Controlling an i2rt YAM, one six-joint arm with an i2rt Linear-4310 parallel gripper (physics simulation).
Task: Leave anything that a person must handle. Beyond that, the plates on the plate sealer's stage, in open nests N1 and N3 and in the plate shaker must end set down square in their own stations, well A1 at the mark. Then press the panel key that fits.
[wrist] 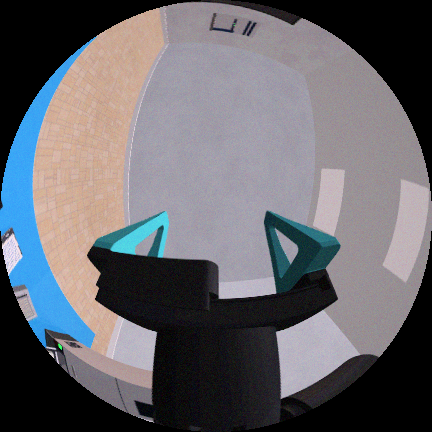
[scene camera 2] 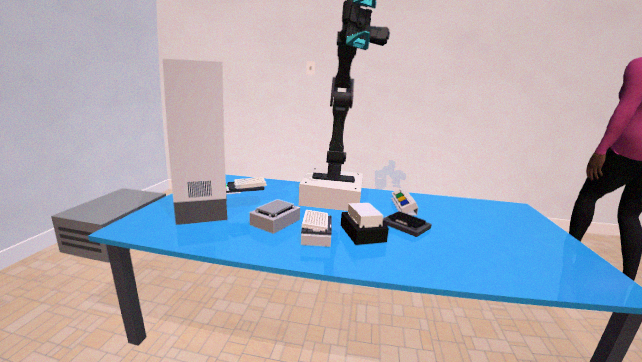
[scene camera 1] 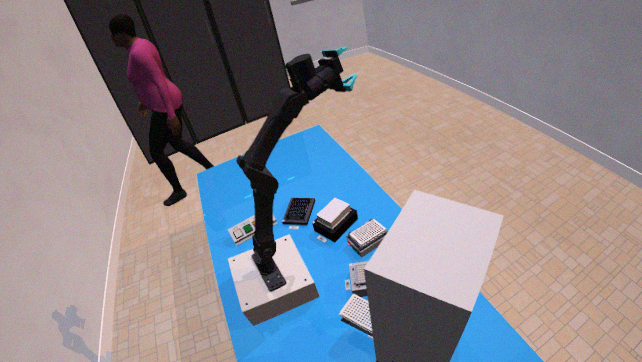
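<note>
My gripper (scene camera 1: 351, 65) (scene camera 2: 363, 21) (wrist: 215, 216) is open and empty, high above the table. A white lidded-looking block (scene camera 1: 334, 211) (scene camera 2: 365, 214) sits on a black station. A white well plate (scene camera 1: 368, 231) (scene camera 2: 316, 220) sits on a small light device. A black plate (scene camera 1: 300, 209) (scene camera 2: 407, 220) lies in a low dark holder. A grey device (scene camera 1: 357, 276) (scene camera 2: 275, 220) bears a flat plate, partly hidden in scene camera 1. Another white plate (scene camera 1: 356, 312) (scene camera 2: 250, 183) lies on a dark base. The key panel (scene camera 1: 238, 232) (scene camera 2: 404, 201) shows coloured keys. Labels and A1 marks are too small to read.
A tall cabinet (scene camera 1: 435, 245) (scene camera 2: 195, 125) stands on the blue table (scene camera 1: 320, 150) (scene camera 2: 460, 260) and hides part of it. A person in pink (scene camera 1: 155, 75) (scene camera 2: 620, 125) is beside the table's end. A grey slotted box (scene camera 2: 107, 210) stands beyond the table's other end.
</note>
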